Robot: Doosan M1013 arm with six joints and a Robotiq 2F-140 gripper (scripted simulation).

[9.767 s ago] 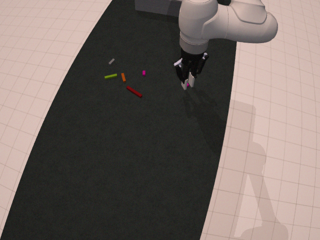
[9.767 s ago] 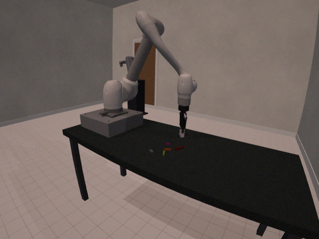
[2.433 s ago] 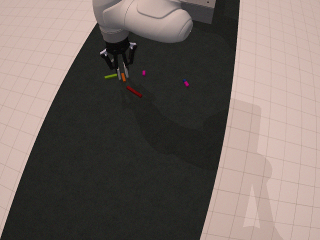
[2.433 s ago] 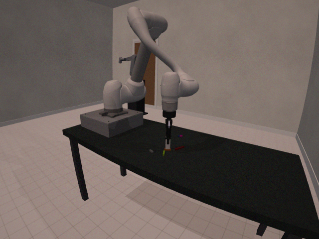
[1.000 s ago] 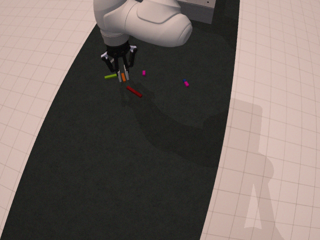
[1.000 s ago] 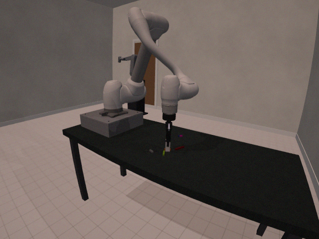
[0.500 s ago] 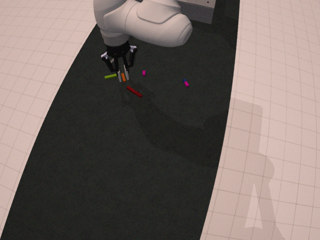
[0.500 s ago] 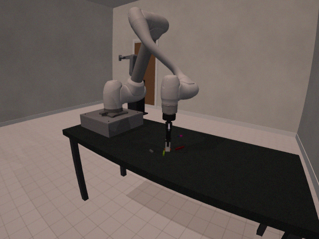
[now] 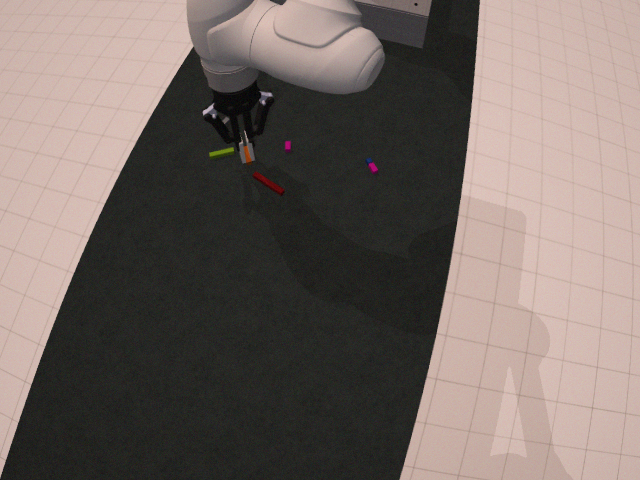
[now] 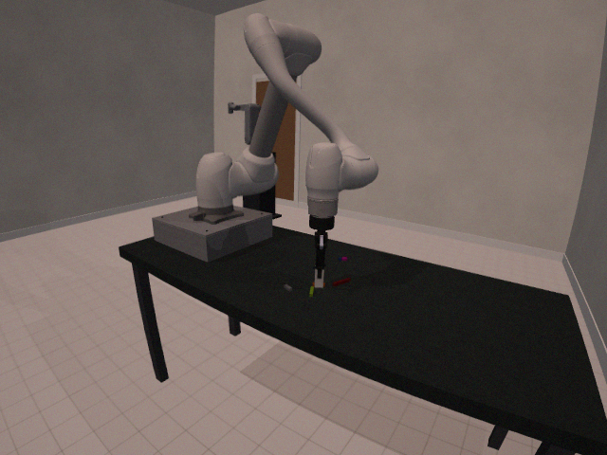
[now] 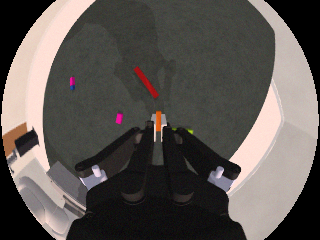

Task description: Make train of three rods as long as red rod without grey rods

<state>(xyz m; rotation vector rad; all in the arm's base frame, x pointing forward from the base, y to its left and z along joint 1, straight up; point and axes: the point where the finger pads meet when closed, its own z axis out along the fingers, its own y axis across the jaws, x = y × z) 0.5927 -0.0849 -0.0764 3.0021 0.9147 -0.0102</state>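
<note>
The orange rod lies 30 mm below my hand. The rest, counted from my hand: red rod: 60 mm to the left, 50 mm ahead, 30 mm below; lime rod: 50 mm to the right, 30 mm below, 10 mm ahead; grey rod: 80 mm to the right, 60 mm behind, 30 mm below.
</note>
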